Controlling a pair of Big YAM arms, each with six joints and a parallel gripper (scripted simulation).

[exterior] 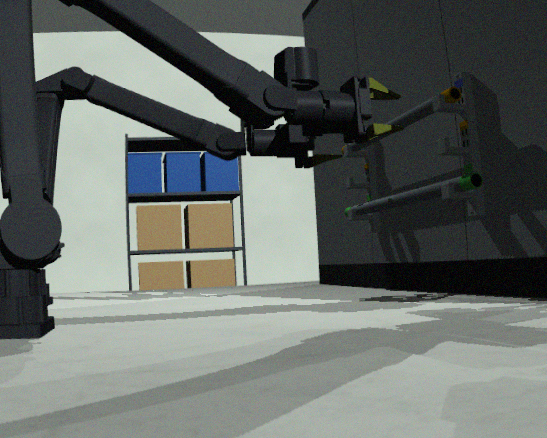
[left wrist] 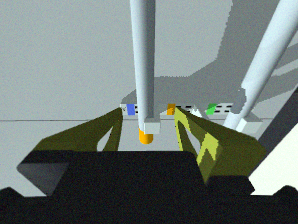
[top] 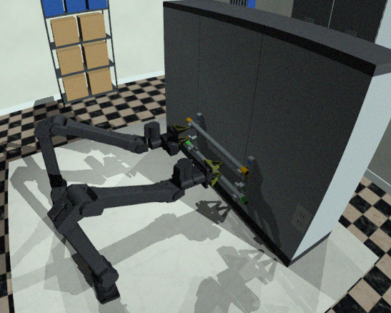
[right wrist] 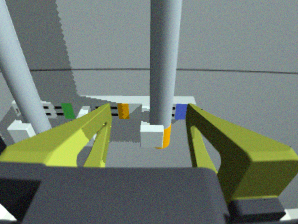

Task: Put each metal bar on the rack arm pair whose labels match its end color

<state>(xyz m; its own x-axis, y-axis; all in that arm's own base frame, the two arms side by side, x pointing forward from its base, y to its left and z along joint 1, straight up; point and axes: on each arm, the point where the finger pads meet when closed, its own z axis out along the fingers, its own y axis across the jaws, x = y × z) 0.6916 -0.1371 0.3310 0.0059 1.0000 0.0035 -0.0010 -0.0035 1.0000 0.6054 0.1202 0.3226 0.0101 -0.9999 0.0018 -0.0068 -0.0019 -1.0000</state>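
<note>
Right now my right hand is 14 cm to the right of the orange-ended bar, 9 cm short of it and 1 cm below it. Also, from my right hand: green-ended bar 14 cm below, 13 cm to the left, 9 cm ahead; then grey cabinet wall 29 cm ahead, 14 cm to the left, 13 cm above; then wall outlet 38 cm to the right, 6 cm ahead, 2 cm below.
Now: the orange-ended bar 15 cm to the right of my left hand and 4 cm ahead of it. Round my left hand: green-ended bar 16 cm to the right, 15 cm below, 4 cm ahead; then grey cabinet wall 24 cm ahead, 14 cm to the right, 12 cm above; then wall outlet 67 cm to the right, 3 cm below, 1 cm ahead.
</note>
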